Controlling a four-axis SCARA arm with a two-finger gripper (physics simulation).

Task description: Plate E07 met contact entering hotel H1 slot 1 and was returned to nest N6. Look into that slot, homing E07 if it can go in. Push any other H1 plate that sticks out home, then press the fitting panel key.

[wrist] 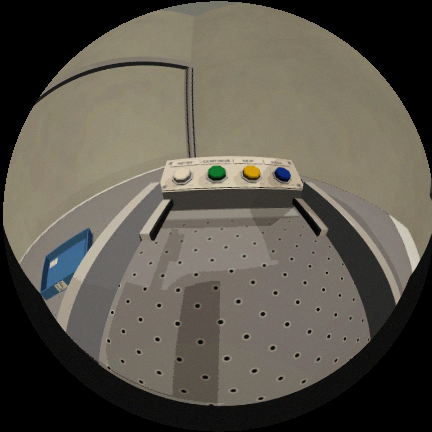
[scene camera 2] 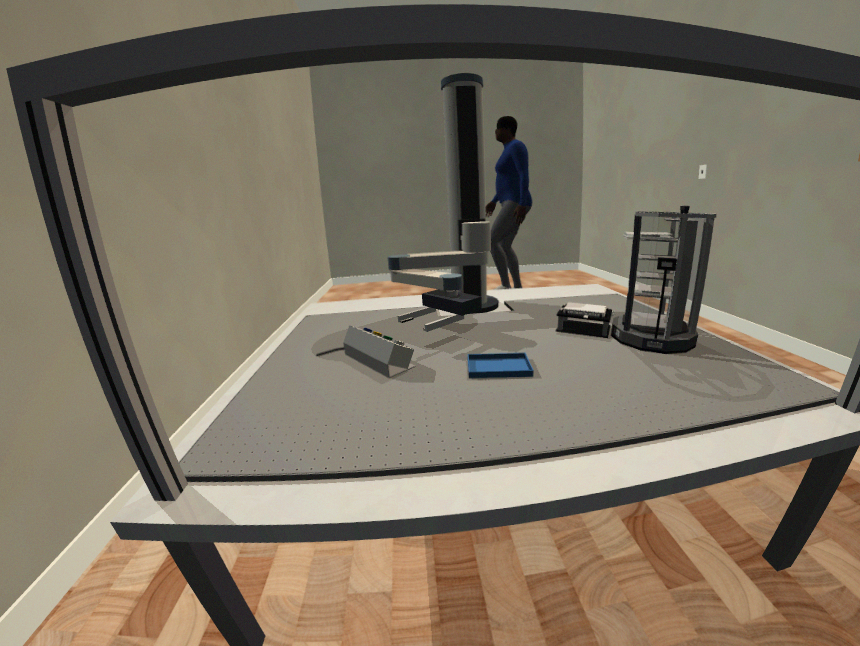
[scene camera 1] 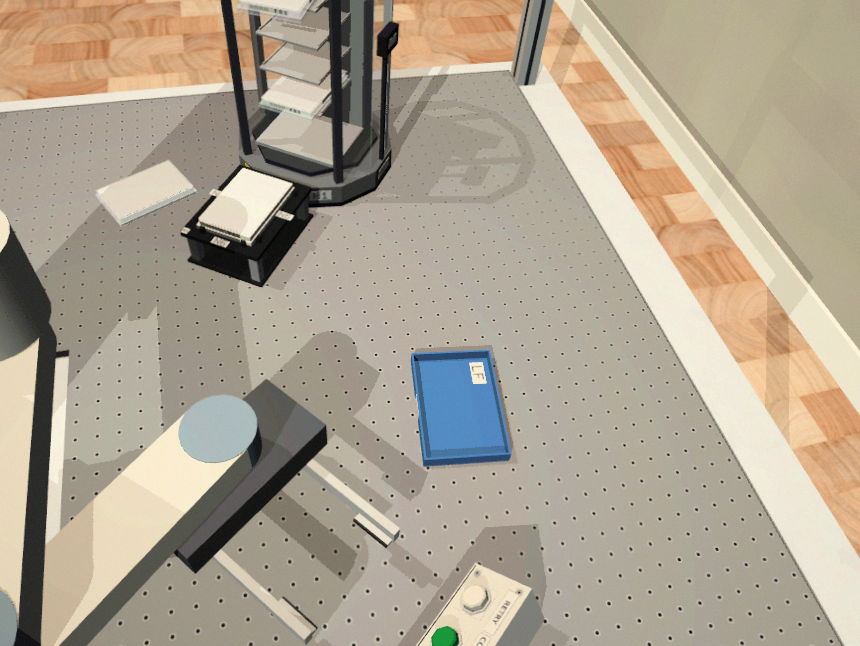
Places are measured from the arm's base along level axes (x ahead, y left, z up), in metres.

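Pixels of known places: gripper, fingertip midpoint: (wrist: 234, 190) (scene camera 2: 411, 323) (scene camera 1: 354, 584).
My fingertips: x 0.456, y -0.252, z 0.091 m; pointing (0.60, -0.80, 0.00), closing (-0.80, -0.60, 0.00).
Note:
Behind a point stands the place of what it marks.
My gripper (scene camera 1: 339, 575) @[y -0.252, x 0.456, z 0.091 m] (scene camera 2: 417, 324) @[y -0.252, x 0.456, z 0.091 m] (wrist: 234, 190) @[y -0.252, x 0.456, z 0.091 m] is open and empty, above the table before the key panel (scene camera 1: 497, 580) @[y -0.277, x 0.595, z 0.078 m] (scene camera 2: 378, 351) @[y -0.341, x 0.592, z 0.068 m] (wrist: 232, 187) @[y -0.317, x 0.500, z 0.062 m]. The panel has a white RETRY key (scene camera 1: 475, 598) @[y -0.290, x 0.567, z 0.084 m] (wrist: 182, 175) @[y -0.284, x 0.561, z 0.079 m], green CONTINUE key (scene camera 1: 444, 636) @[y -0.316, x 0.528, z 0.082 m] (wrist: 217, 173) @[y -0.314, x 0.522, z 0.079 m], yellow SKIP key (wrist: 251, 172) @[y -0.345, x 0.486, z 0.080 m] and blue CALL key (wrist: 283, 174) @[y -0.375, x 0.447, z 0.079 m]. A white plate (scene camera 1: 246, 201) @[y 0.309, x 0.412, z 0.087 m] (scene camera 2: 585, 308) @[y 0.303, x 0.425, z 0.087 m] sits on black nest N6 (scene camera 1: 297, 201) @[y 0.313, x 0.484, z 0.072 m] (scene camera 2: 583, 325) @[y 0.319, x 0.394, z 0.018 m]. In hotel H1 (scene camera 1: 336, 104) @[y 0.365, x 0.553, z 0.195 m] (scene camera 2: 656, 339) @[y 0.414, x 0.636, z 0.051 m], an upper plate (scene camera 1: 278, 6) (scene camera 2: 643, 235) reaches out past the left post; a lower plate (scene camera 1: 295, 97) (scene camera 2: 647, 288) lies inside. Slot numbers are unreadable.
A blue tray marked LF (scene camera 1: 462, 413) @[y -0.050, x 0.634, z 0.015 m] (scene camera 2: 499, 365) @[y -0.036, x 0.622, z 0.015 m] (wrist: 67, 260) @[y -0.052, x 0.638, z 0.015 m] lies between the panel and the hotel. A flat pale slab (scene camera 1: 145, 191) @[y 0.428, x 0.262, z 0.027 m] lies left of the nest in scene camera 1. A thin post with a small dark box (scene camera 1: 387, 39) @[y 0.392, x 0.629, z 0.272 m] (scene camera 2: 666, 263) @[y 0.407, x 0.640, z 0.263 m] stands beside the hotel.

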